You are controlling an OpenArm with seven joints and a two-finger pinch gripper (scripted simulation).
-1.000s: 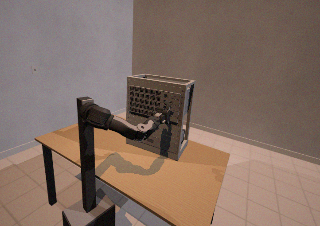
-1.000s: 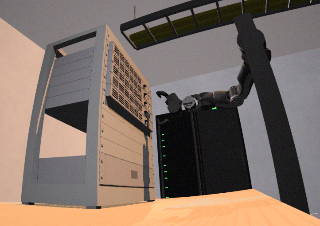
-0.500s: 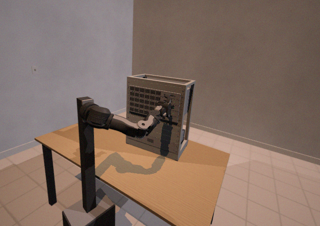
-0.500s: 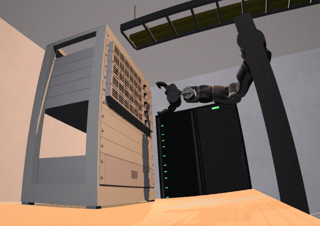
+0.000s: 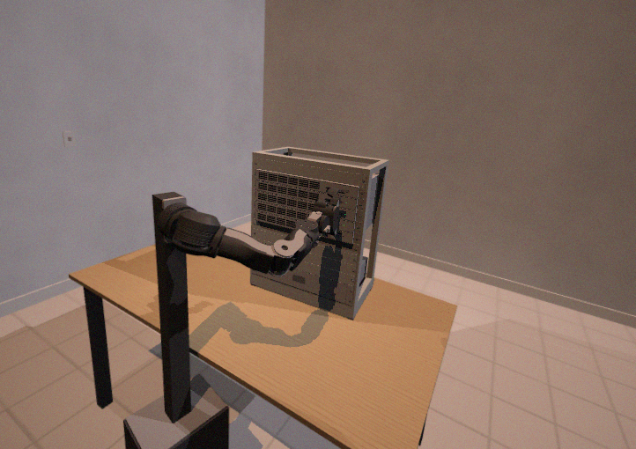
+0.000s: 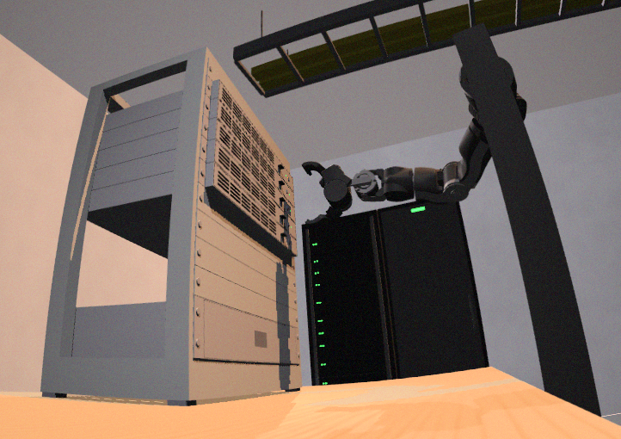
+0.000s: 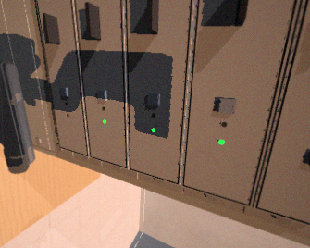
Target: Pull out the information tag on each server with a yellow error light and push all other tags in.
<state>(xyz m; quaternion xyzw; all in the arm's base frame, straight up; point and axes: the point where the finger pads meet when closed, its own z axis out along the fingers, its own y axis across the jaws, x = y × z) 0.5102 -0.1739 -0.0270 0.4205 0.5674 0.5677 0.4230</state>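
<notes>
My hand is 3 cm short of the locate button, 2 cm to the right of it and 2 cm below it.
</notes>
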